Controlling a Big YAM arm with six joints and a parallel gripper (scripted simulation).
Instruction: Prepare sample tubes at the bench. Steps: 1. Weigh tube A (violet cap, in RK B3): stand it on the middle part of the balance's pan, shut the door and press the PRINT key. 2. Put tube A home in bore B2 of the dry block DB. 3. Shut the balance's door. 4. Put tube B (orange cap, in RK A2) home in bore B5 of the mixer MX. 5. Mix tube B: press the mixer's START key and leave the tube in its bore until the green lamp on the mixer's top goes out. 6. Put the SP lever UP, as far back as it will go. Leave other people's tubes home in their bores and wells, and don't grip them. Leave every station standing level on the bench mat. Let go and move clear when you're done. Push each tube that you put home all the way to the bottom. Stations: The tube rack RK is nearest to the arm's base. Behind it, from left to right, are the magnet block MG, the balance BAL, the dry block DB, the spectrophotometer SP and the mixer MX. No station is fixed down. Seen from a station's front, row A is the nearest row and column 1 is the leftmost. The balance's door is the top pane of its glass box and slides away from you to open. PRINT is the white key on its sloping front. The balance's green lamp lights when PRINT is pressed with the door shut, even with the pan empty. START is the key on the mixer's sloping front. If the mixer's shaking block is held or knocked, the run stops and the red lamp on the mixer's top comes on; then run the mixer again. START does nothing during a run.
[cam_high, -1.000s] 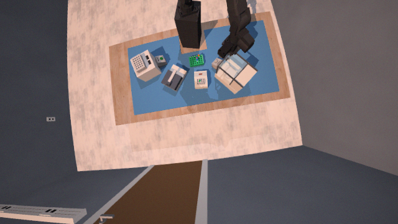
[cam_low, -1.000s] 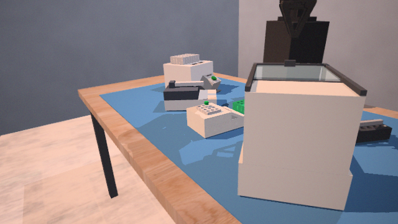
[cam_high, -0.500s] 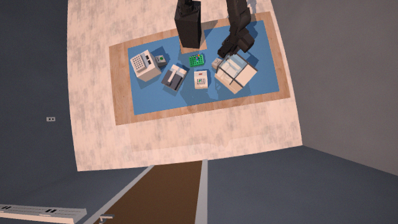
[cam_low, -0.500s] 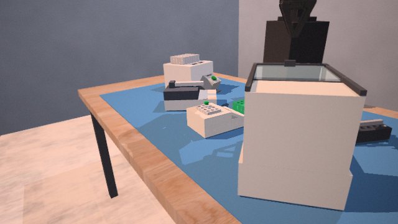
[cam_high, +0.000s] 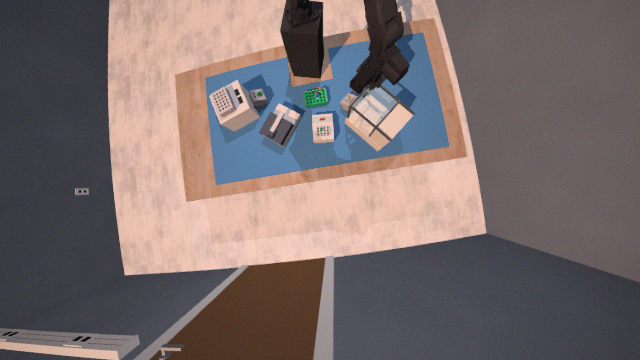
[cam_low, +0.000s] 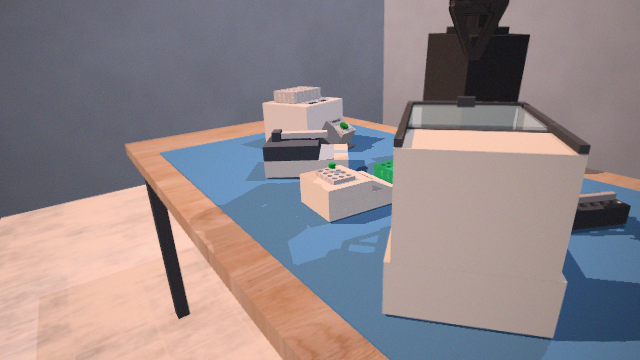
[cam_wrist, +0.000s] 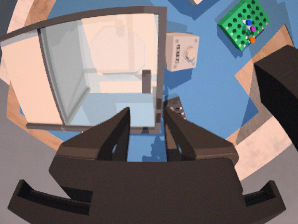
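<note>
The balance door is 70 mm below my hand, 30 mm ahead of it and 10 mm to the left of it. Also, from my hand: dry block: 250 mm below, 220 mm to the right, 20 mm ahead; blue-capped tube: 250 mm below, 190 mm to the right, 160 mm behind; magnet block: 260 mm below, 170 mm behind, 140 mm to the left.
</note>
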